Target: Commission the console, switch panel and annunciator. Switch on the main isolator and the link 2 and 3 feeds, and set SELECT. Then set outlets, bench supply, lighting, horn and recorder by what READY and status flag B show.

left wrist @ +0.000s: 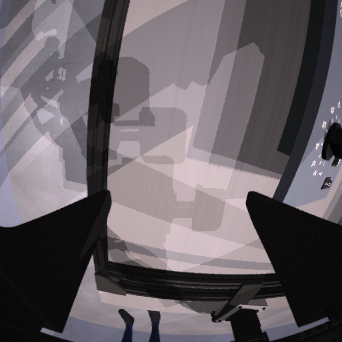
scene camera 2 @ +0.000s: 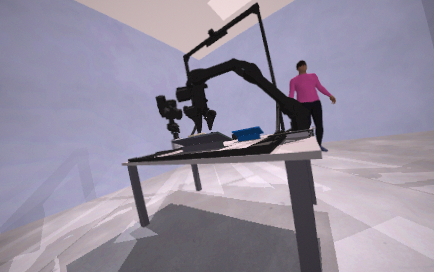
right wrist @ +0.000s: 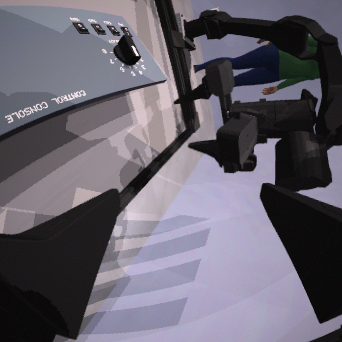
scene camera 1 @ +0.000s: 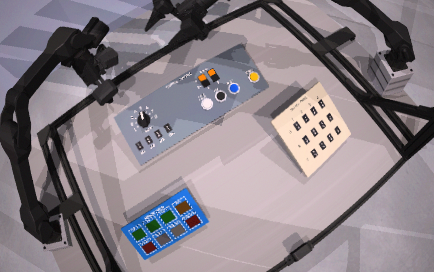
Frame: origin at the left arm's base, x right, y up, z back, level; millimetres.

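Seen in the pictures: left gripper, between the fingertips: (left wrist: 179, 197) (scene camera 2: 205, 130) (right wrist: 181, 124); right gripper, between the fingertips: (scene camera 2: 178, 119) (right wrist: 191, 193) (scene camera 1: 157, 38); left arm's base, origin of its link: (left wrist: 241, 314) (scene camera 2: 300, 129) (right wrist: 187, 30) (scene camera 1: 52, 232); right arm's base, origin of its link: (scene camera 2: 176, 139) (scene camera 1: 395, 61).
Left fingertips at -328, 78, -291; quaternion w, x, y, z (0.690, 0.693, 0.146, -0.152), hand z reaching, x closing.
Pixels of each thing's top centre, then the offset from my left fingertips to it, as dx, dy, dz. Level surfaces: height alone.
- grey-blue control console, centre of its top: (right wrist: 31, 41) (scene camera 1: 187, 91) (scene camera 2: 197, 134) +93, -5, -227
- black SELECT knob, centre of its top: (right wrist: 137, 45) (scene camera 1: 141, 116) +119, -5, -95
- blue annunciator, centre of its top: (scene camera 1: 158, 220) (scene camera 2: 246, 128) +387, -24, -65
- tabletop, height of its surface: dy -105
The grey-blue control console (scene camera 1: 175, 107) (scene camera 2: 205, 142) (left wrist: 307, 155) (right wrist: 50, 55) has a black SELECT knob (scene camera 1: 143, 119) (left wrist: 332, 142) (right wrist: 127, 52), several small black switches, two orange-topped rockers (scene camera 1: 207, 75) and white, black, blue and yellow buttons. The cream switch panel (scene camera 1: 295, 145) bears rows of small black switches; their positions are too small to tell. The blue annunciator (scene camera 1: 187, 192) (scene camera 2: 247, 134) shows dim green, amber, red and grey tiles. My left gripper (scene camera 1: 111, 74) (scene camera 2: 205, 125) (left wrist: 179, 197) is open, beyond the console's knob end. My right gripper (scene camera 1: 176, 31) (scene camera 2: 174, 131) (right wrist: 191, 193) is open, beyond the console's far edge.
A black frame (scene camera 1: 300, 250) (left wrist: 200, 282) runs around the tabletop (scene camera 1: 240, 200) (scene camera 2: 300, 150). An overhead frame (scene camera 2: 267, 55) rises above the table. The right wrist view shows the left arm (right wrist: 330, 75) close by. A person in pink (scene camera 2: 307, 89) stands behind the table.
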